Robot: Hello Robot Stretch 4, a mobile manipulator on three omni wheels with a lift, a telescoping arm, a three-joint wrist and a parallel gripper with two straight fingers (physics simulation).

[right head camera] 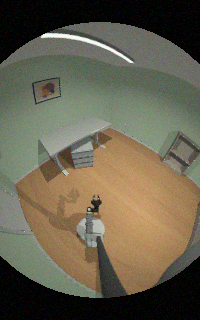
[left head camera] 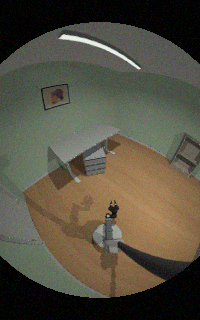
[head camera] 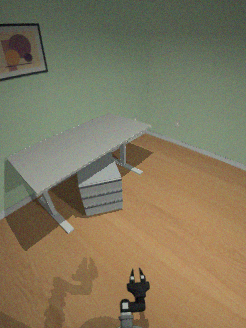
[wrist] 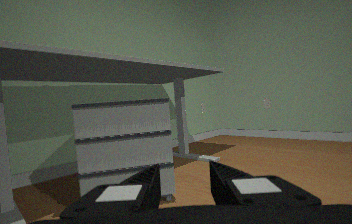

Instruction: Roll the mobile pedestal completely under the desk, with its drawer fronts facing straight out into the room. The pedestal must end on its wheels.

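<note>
The grey mobile pedestal stands upright between the desk's two legs. Its rear part is under the desk top and its front part sticks out past the front edge, turned at an angle to that edge. Three drawer fronts face out into the room, toward me. A caster shows at its lower right corner in the wrist view. The grey desk stands along the wall. My gripper is partly open and empty, some way in front of the pedestal.
The desk's left foot and right foot reach out onto the wooden floor on either side of the pedestal. A shelf unit stands by the wall at the right. A framed picture hangs above the desk.
</note>
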